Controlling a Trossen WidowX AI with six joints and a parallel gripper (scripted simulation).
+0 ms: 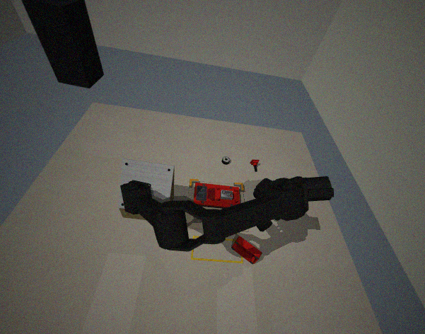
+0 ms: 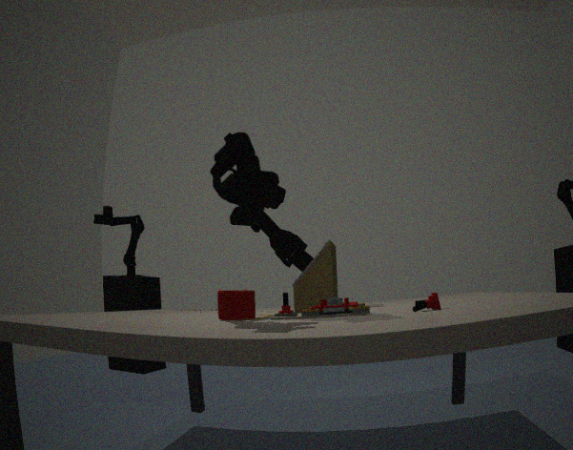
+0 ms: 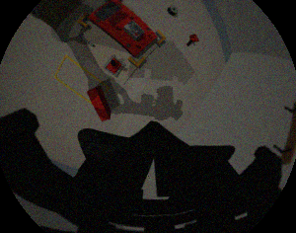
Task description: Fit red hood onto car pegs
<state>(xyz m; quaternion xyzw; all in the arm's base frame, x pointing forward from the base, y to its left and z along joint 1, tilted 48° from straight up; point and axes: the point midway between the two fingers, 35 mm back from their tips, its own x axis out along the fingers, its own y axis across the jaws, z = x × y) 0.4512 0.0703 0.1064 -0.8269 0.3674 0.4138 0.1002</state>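
Right now the red hood is 60 mm behind my gripper tip, 80 mm to the right of it and 160 mm below it. Round my gripper tip: grey wheel (160 mm behind, 360 mm to the left, 190 mm below).
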